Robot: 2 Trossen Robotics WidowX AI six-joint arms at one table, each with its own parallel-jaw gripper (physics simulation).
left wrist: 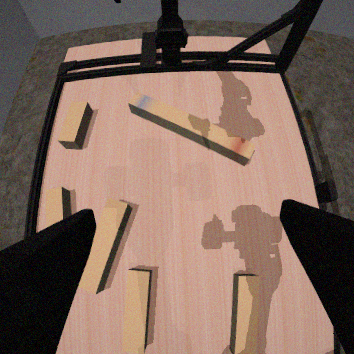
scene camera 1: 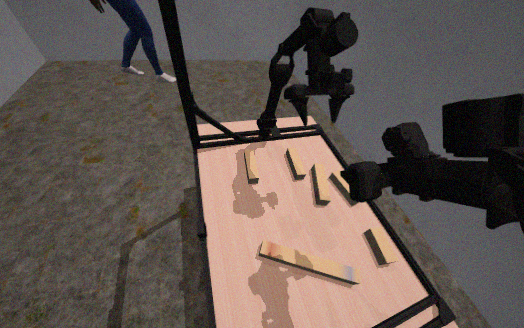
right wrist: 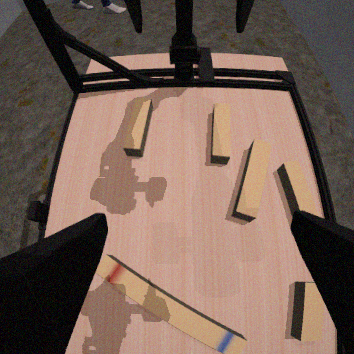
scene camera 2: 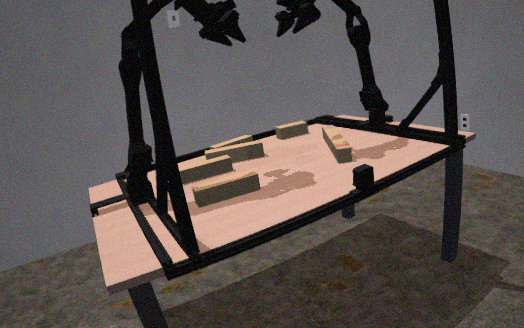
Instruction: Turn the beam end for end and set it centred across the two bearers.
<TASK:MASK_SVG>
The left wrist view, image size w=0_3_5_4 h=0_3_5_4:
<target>my left gripper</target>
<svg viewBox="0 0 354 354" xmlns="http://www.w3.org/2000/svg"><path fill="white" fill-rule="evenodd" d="M92 209L81 209L24 238L24 240L22 239L0 250L0 354L55 354L73 297L90 253L96 229ZM283 199L279 219L287 238L314 287L345 354L354 354L354 221L293 199Z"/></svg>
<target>beam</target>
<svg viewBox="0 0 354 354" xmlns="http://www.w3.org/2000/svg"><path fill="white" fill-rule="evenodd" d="M127 102L131 113L182 135L243 166L249 160L255 147L254 143L140 92L136 91Z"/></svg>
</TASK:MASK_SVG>
